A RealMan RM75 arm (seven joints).
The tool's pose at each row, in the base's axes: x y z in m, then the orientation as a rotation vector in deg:
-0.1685 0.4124 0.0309 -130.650 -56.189 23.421
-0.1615 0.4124 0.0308 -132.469 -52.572 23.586
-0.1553 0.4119 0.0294 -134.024 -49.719 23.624
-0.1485 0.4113 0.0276 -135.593 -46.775 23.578
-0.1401 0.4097 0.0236 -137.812 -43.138 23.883
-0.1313 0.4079 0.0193 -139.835 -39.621 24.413
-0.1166 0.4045 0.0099 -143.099 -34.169 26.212
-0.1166 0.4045 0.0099 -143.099 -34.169 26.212
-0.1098 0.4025 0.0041 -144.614 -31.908 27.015
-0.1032 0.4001 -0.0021 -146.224 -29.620 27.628
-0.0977 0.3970 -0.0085 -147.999 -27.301 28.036
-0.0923 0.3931 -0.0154 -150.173 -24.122 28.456
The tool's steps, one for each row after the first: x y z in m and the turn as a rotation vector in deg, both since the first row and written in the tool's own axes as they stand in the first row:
0.0047 0.0039 -0.0034 -0.179 0.850 2.945
0.0086 0.0084 -0.0056 -0.496 1.539 5.294
0.0129 0.0136 -0.0078 -0.859 2.290 7.685
0.0175 0.0216 -0.0096 -1.570 2.878 10.829
0.0223 0.0302 -0.0114 -2.192 3.264 13.875
0.0301 0.0460 -0.0130 -3.277 3.077 18.853
0.0301 0.0460 -0.0130 -3.277 3.077 18.853
0.0335 0.0546 -0.0127 -3.927 2.900 20.970
0.0364 0.0635 -0.0123 -4.721 2.827 23.079
0.0381 0.0722 -0.0114 -5.726 2.851 25.198
0.0392 0.0817 -0.0104 -6.943 3.002 27.971

